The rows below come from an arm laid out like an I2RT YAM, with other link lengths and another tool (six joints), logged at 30 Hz.
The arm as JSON. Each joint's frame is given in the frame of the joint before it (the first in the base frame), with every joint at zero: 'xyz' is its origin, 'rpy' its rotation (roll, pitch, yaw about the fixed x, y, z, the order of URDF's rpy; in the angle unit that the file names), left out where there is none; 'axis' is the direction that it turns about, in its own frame. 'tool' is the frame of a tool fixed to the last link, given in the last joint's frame.
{
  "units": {
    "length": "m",
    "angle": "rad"
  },
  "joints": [
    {
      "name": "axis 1",
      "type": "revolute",
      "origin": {
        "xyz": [
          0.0,
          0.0,
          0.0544
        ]
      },
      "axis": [
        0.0,
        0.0,
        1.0
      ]
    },
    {
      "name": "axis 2",
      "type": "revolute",
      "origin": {
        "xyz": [
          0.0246,
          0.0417,
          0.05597
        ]
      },
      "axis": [
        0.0,
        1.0,
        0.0
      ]
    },
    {
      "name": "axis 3",
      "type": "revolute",
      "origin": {
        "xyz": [
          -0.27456,
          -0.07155,
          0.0
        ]
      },
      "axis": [
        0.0,
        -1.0,
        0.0
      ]
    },
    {
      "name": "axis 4",
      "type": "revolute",
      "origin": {
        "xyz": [
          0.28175,
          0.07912,
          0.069
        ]
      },
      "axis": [
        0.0,
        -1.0,
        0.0
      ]
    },
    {
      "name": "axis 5",
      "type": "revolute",
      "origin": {
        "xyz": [
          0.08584,
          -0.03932,
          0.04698
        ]
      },
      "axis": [
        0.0,
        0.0,
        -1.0
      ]
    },
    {
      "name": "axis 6",
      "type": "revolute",
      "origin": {
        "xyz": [
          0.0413,
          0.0,
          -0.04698
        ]
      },
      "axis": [
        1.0,
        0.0,
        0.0
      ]
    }
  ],
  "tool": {
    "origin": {
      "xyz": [
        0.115,
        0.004,
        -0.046
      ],
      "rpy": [
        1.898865,
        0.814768,
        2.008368
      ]
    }
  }
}
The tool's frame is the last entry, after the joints.
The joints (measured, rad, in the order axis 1, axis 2, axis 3, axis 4, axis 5, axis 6), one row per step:
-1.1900 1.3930 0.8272 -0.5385 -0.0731 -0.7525
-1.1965 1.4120 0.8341 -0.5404 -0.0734 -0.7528
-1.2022 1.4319 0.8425 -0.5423 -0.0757 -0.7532
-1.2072 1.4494 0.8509 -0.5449 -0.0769 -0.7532
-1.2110 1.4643 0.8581 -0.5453 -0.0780 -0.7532
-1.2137 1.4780 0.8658 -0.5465 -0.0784 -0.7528
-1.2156 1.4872 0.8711 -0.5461 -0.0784 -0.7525
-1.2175 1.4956 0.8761 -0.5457 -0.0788 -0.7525
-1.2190 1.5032 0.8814 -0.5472 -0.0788 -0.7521
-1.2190 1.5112 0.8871 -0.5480 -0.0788 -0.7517
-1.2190 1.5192 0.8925 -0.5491 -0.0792 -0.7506
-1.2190 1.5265 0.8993 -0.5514 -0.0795 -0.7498
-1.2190 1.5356 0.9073 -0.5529 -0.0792 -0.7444
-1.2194 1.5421 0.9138 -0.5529 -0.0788 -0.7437
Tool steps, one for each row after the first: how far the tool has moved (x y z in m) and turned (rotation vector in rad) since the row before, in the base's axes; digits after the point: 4 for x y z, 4 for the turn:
-0.0017 -0.0014 -0.0035 0.0130 0.0050 -0.0061
-0.0010 -0.0016 -0.0033 0.0131 0.0031 -0.0043
-0.0010 -0.0015 -0.0027 0.0113 0.0032 -0.0045
-0.0005 -0.0016 -0.0022 0.0079 0.0019 -0.0033
-0.0003 -0.0016 -0.0017 0.0070 0.0020 -0.0029
-0.0001 -0.0014 -0.0011 0.0033 0.0011 -0.0022
-0.0001 -0.0013 -0.0009 0.0029 0.0007 -0.0017
-0.0001 -0.0010 -0.0007 0.0036 0.0012 -0.0019
0.0004 -0.0011 -0.0007 0.0030 0.0009 -0.0004
0.0004 -0.0009 -0.0008 0.0038 0.0006 -0.0009
0.0005 -0.0012 -0.0002 0.0029 0.0004 -0.0006
0.0007 -0.0015 -0.0004 0.0035 -0.0006 -0.0051
0.0004 -0.0017 0.0001 0.0000 0.0001 -0.0012

